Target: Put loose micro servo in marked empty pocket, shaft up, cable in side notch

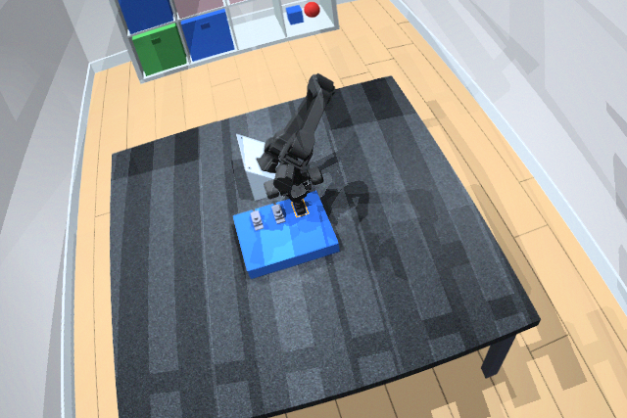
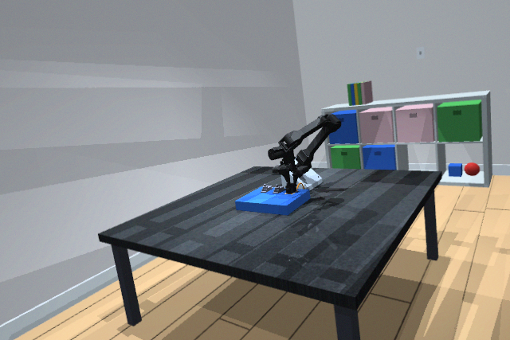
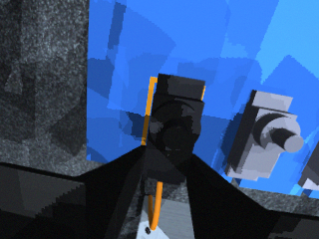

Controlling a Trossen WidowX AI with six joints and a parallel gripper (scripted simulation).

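The blue deck is 11 cm ahead of my gripper tip, 9 cm to the right of it and 5 cm below it.
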